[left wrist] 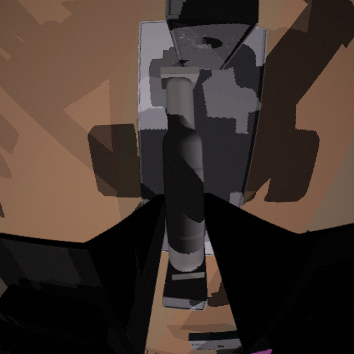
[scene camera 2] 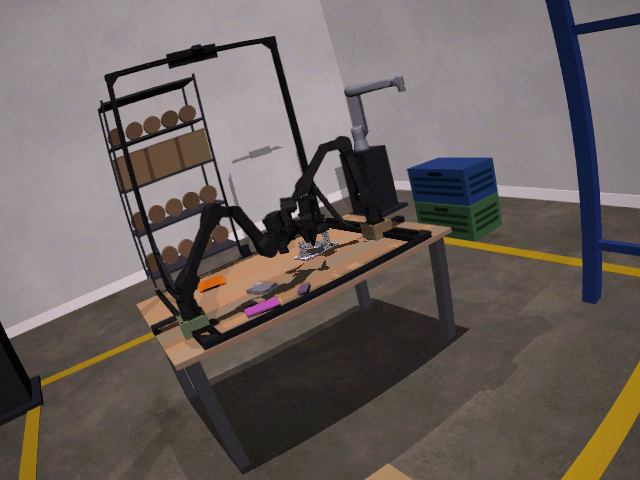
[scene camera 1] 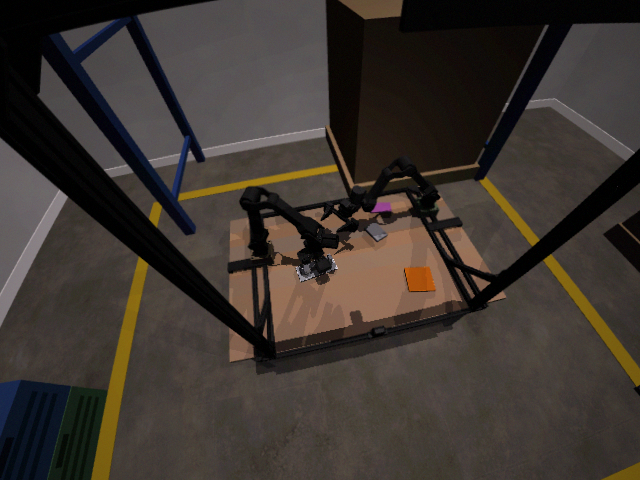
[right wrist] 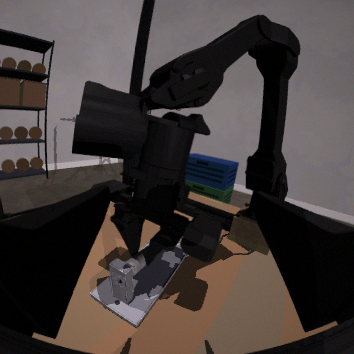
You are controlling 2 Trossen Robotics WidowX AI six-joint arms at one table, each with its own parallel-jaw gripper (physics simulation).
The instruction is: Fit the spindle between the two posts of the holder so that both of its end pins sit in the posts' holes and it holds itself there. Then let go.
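Places are measured from the left arm's base along level axes (x ahead, y right, z down), in metres.
Pixels of known places: left gripper, fingertip midpoint: (left wrist: 183, 200) (scene camera 2: 311, 245) (right wrist: 141, 259); right gripper, fingertip midpoint: (scene camera 2: 299, 217) (scene camera 1: 328, 225) (right wrist: 182, 195); left arm's base at its link origin: (scene camera 2: 375, 221) (scene camera 1: 261, 249); right arm's base at its link origin: (scene camera 2: 190, 315) (scene camera 1: 427, 203).
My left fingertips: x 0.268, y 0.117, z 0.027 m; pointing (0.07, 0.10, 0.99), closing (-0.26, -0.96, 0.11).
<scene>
For each thing: its middle in the pictures, then the offset to it from my left fingertips. "spot": a spot on its surface instead.
- grey spindle at the middle of its body: (left wrist: 182, 178) (right wrist: 145, 254) (scene camera 2: 313, 244) dx -0.013, dy +0.004, dz +0.001 m
- holder at the middle of its body: (left wrist: 194, 159) (right wrist: 148, 269) (scene camera 2: 316, 250) (scene camera 1: 316, 268) dx -0.017, dy -0.002, dz +0.032 m
- upper post at the middle of its body: (left wrist: 205, 37) (scene camera 2: 326, 237) dx -0.084, dy +0.013, dz -0.003 m
- lower post at the middle of its body: (left wrist: 186, 263) (right wrist: 121, 281) (scene camera 2: 302, 249) dx +0.050, dy -0.016, dz -0.003 m
- grey block at the middle of its body: (left wrist: 216, 340) (scene camera 2: 261, 288) (scene camera 1: 375, 231) dx +0.318, dy -0.158, dz +0.029 m
- magenta block at the middle of its body: (scene camera 2: 261, 307) (scene camera 1: 380, 207) dx +0.388, dy -0.316, dz +0.032 m
- small purple block at the middle of its body: (scene camera 2: 304, 289) dx +0.224, dy -0.326, dz +0.029 m
- orange square at a spot on its surface: (scene camera 2: 211, 283) (scene camera 1: 418, 275) spot: dx +0.442, dy +0.126, dz +0.027 m
The grey spindle (left wrist: 184, 155) (right wrist: 135, 263) lies lengthwise between the holder's two posts. The holder (scene camera 1: 303, 275) (scene camera 2: 316, 253) (left wrist: 150, 40) (right wrist: 137, 317) is a pale plate on the table. My left gripper (scene camera 1: 313, 261) (scene camera 2: 312, 242) (left wrist: 183, 200) is shut on the spindle's body. In the left wrist view, the spindle's upper end is close to the upper post (left wrist: 212, 47) and appears left of its hole; its lower end is by the lower post (left wrist: 185, 297). Whether either pin sits in a hole is hidden. My right gripper (scene camera 1: 339, 218) is open and empty, raised away from the holder.
A grey block (scene camera 1: 376, 231) (scene camera 2: 262, 287), a magenta block (scene camera 1: 381, 207) (scene camera 2: 262, 307), a small purple block (scene camera 2: 303, 288) and an orange square (scene camera 1: 419, 279) (scene camera 2: 211, 283) lie on the table. Black frame rails run along its edges. The right gripper hangs near the left arm's wrist.
</scene>
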